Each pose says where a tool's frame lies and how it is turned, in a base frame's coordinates. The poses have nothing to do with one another.
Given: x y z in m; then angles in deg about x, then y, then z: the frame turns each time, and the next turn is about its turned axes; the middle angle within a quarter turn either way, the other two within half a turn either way.
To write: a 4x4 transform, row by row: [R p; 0 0 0 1], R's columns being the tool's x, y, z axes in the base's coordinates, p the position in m. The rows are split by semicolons. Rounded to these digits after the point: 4 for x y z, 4 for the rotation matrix.
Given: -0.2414 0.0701 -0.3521 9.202 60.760 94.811
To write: -0.0410 -0.4867 0.8726 -0.2414; 0.9719 -0.2218 -0.0781 0.0701; 0.2316 0.8449 0.4822 -0.3521; 0 0 0 1
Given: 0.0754 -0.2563 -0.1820 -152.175 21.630 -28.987
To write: 0.8131 0.4505 0.3686 0.0754; 0.2781 -0.8570 0.4339 -0.2563; 0.5114 -0.2503 -0.8221 -0.1820; 0 0 0 1
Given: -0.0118 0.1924 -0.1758 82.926 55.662 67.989
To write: 0.2114 -0.5230 0.8257 -0.0118; 0.4213 -0.7136 -0.5598 0.1924; 0.8819 0.4662 0.0695 -0.1758; 0 0 0 1
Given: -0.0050 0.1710 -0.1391 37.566 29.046 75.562
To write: 0.2180 -0.8466 0.4855 -0.0050; 0.8414 -0.0890 -0.5330 0.1710; 0.4945 0.5247 0.6930 -0.1391; 0 0 0 1
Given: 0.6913 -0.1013 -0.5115 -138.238 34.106 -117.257
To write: -0.3792 0.7361 0.5607 0.6913; 0.8341 0.0096 0.5515 -0.1013; 0.4005 0.6768 -0.6176 -0.5115; 0 0 0 1
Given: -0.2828 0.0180 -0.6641 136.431 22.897 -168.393
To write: -0.9024 0.1853 0.3891 -0.2828; -0.1169 0.7637 -0.6349 0.0180; -0.4148 -0.6184 -0.6675 -0.6641; 0 0 0 1
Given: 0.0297 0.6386 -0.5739 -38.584 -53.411 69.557
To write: 0.2082 -0.5585 -0.8029 0.0297; 0.9074 -0.1962 0.3717 0.6386; -0.3652 -0.8059 0.4659 -0.5739; 0 0 0 1
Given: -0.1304 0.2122 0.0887 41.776 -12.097 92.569
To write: -0.0438 -0.9768 -0.2096 -0.1304; 0.7513 0.1061 -0.6514 0.2122; 0.6585 -0.1860 0.7292 0.0887; 0 0 0 1
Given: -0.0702 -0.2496 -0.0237 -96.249 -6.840 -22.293
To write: 0.9187 0.3766 -0.1191 -0.0702; 0.1508 -0.0558 0.9870 -0.2496; 0.3651 -0.9247 -0.1081 -0.0237; 0 0 0 1
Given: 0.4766 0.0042 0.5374 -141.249 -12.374 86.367
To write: 0.0619 -0.9748 -0.2143 0.4766; -0.7698 -0.1833 0.6114 0.0042; -0.6353 0.1271 -0.7618 0.5374; 0 0 0 1
